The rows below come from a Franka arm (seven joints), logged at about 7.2 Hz.
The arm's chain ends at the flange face. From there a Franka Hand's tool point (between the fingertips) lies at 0.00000 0.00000 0.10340 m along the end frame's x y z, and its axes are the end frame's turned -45 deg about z.
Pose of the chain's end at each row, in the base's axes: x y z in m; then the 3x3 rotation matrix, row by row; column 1 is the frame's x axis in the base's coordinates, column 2 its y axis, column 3 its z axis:
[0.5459, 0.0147, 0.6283], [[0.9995, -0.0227, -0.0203], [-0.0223, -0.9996, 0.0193], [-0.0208, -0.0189, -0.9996]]
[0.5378, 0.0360, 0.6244], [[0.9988, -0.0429, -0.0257], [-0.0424, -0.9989, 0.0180], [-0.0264, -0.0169, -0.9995]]
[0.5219, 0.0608, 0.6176], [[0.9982, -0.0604, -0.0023], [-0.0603, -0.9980, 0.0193], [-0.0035, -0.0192, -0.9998]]
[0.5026, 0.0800, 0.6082], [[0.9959, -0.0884, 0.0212], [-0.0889, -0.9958, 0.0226], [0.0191, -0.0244, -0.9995]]
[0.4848, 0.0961, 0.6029], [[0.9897, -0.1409, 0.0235], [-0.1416, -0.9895, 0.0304], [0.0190, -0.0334, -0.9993]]
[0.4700, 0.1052, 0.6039], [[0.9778, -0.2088, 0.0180], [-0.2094, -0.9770, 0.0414], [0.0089, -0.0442, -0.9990]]
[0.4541, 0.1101, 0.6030], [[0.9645, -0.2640, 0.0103], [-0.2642, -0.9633, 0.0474], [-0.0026, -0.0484, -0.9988]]
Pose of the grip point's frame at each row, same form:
[0.5438, 0.0167, 0.5249], [[0.7228, 0.6907, -0.0203], [0.6911, -0.7226, 0.0193], [-0.0013, -0.0281, -0.9996]]
[0.5351, 0.0379, 0.5211], [[0.7366, 0.6759, -0.0257], [0.6763, -0.7363, 0.0180], [-0.0067, -0.0306, -0.9995]]
[0.5217, 0.0628, 0.5142], [[0.7485, 0.6631, -0.0023], [0.6631, -0.7483, 0.0193], [0.0111, -0.0161, -0.9998]]
[0.5048, 0.0823, 0.5049], [[0.7667, 0.6417, 0.0212], [0.6413, -0.7670, 0.0226], [0.0308, -0.0037, -0.9995]]
[0.4872, 0.0992, 0.4996], [[0.7995, 0.6002, 0.0235], [0.5996, -0.7998, 0.0304], [0.0371, -0.0102, -0.9993]]
[0.4719, 0.1095, 0.5006], [[0.8391, 0.5438, 0.0180], [0.5428, -0.8389, 0.0414], [0.0375, -0.0250, -0.9990]]
[0.4552, 0.1150, 0.4997], [[0.8687, 0.4953, 0.0103], [0.4943, -0.8680, 0.0474], [0.0324, -0.0361, -0.9988]]

